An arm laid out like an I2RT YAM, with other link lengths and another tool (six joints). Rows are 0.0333 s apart.
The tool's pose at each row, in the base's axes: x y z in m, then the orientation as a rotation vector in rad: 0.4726, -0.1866, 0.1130, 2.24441, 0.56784, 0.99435; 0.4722, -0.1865, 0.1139, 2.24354, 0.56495, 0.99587; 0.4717, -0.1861, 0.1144, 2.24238, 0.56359, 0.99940; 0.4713, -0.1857, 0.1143, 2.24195, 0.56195, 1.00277; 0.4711, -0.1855, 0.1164, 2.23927, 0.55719, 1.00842; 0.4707, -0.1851, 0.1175, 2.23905, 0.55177, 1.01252; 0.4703, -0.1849, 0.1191, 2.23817, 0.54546, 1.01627; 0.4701, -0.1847, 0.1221, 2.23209, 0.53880, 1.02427; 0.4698, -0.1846, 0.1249, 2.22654, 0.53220, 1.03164; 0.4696, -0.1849, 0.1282, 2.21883, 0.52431, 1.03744; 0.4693, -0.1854, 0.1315, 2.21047, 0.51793, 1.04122; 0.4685, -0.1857, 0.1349, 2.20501, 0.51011, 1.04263; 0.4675, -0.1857, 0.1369, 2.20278, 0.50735, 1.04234
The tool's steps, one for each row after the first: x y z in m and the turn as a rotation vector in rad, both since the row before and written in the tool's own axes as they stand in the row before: 0.0003, 0.0005, -0.0008, -0.00183, 0.00041, 0.00181; 0.0002, 0.0000, -0.0008, -0.00118, 0.00229, 0.00152; -0.0001, -0.0004, -0.0004, -0.00071, 0.00200, 0.00194; 0.0011, 0.0013, -0.0013, -0.00370, 0.00308, 0.00356; 0.0006, 0.0004, -0.0010, -0.00209, 0.00147, 0.00446; 0.0007, 0.0009, -0.0012, -0.00306, 0.00108, 0.00457; 0.0016, 0.0019, -0.0018, -0.00705, 0.00474, 0.00406; 0.0014, 0.0018, -0.0017, -0.00663, 0.00425, 0.00405; 0.0015, 0.0024, -0.0017, -0.00918, 0.00315, 0.00331; 0.0013, 0.0026, -0.0017, -0.00930, 0.00225, 0.00145; 0.0012, 0.0025, -0.0022, -0.00781, -0.00026, 0.00266; 0.0005, 0.0013, -0.0018, -0.00311, -0.00059, 0.00052
